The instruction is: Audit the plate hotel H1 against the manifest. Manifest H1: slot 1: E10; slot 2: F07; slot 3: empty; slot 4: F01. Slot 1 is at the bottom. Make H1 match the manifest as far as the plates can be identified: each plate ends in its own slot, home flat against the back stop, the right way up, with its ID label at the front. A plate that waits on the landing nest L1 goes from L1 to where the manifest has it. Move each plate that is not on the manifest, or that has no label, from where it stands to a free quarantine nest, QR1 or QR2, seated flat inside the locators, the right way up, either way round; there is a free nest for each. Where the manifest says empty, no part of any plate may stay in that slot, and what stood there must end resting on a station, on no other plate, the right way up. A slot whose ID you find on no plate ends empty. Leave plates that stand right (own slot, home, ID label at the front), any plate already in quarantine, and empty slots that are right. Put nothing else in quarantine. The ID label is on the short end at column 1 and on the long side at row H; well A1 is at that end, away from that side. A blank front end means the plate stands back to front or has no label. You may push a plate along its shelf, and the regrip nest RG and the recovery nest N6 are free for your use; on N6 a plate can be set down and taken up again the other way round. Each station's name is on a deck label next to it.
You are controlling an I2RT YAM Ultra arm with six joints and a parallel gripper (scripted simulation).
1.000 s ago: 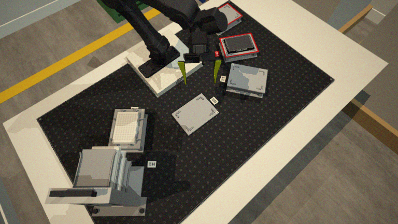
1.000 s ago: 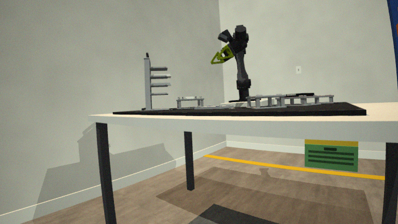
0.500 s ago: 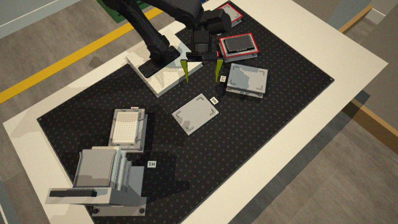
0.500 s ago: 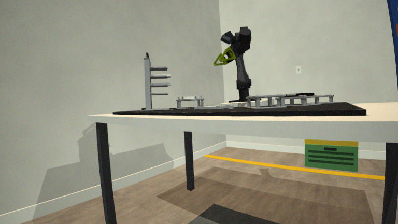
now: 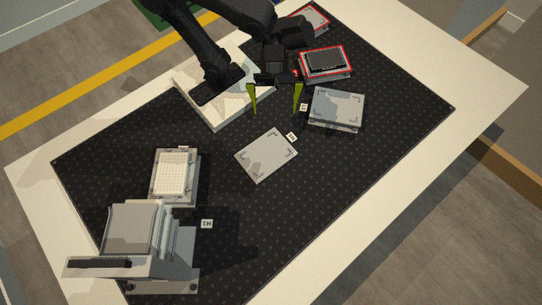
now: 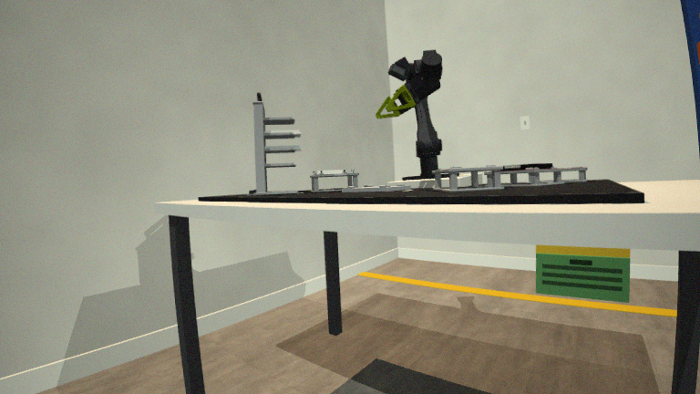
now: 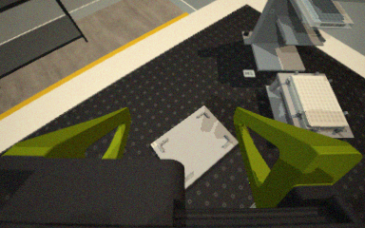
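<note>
My gripper is now 290 mm to the left of the white well plate, 160 mm above it and 110 mm past it. The rest, counted from my hand: recovery nest N6: 220 mm below, 40 mm to the right; then N6 deck label: 230 mm below, 70 mm to the left, 10 mm ahead; then A1 mark: 210 mm below, 60 mm ahead, 40 mm to the left.
</note>
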